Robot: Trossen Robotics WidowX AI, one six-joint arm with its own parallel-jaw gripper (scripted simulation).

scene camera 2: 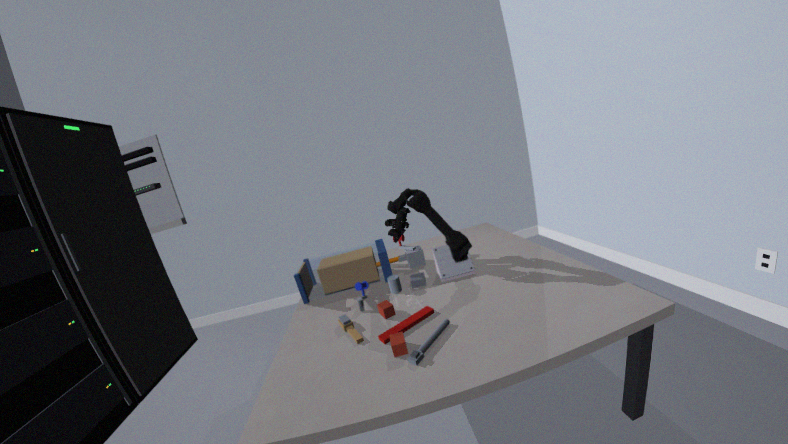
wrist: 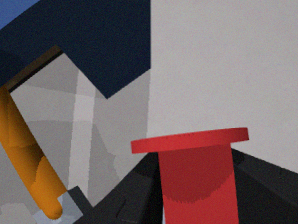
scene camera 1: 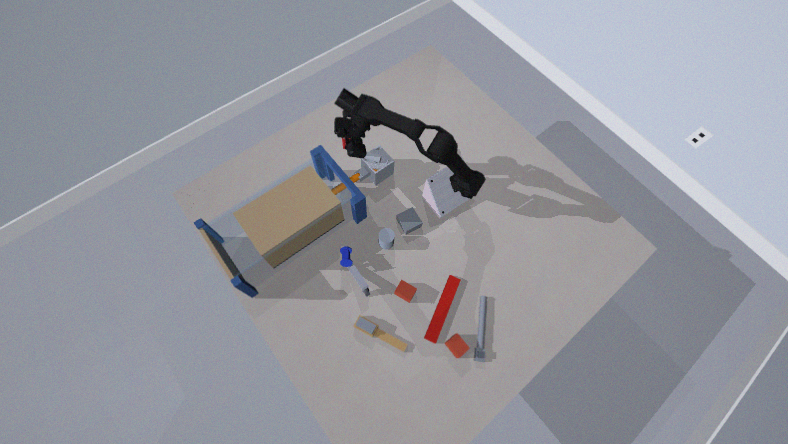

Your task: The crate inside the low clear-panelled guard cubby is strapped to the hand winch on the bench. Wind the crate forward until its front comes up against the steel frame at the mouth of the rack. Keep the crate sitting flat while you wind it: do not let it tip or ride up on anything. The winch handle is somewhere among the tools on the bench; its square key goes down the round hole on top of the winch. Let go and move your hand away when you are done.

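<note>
Here is my gripper (scene camera 1: 345, 146), and the wrist view also shows me my gripper (wrist: 185, 158). I see a red bar (scene camera 1: 438, 319) as well, though in the wrist view the bar is out of frame. A grey winch (scene camera 1: 386, 166) is in the scene, and so is a blue frame (wrist: 112, 51).
</note>
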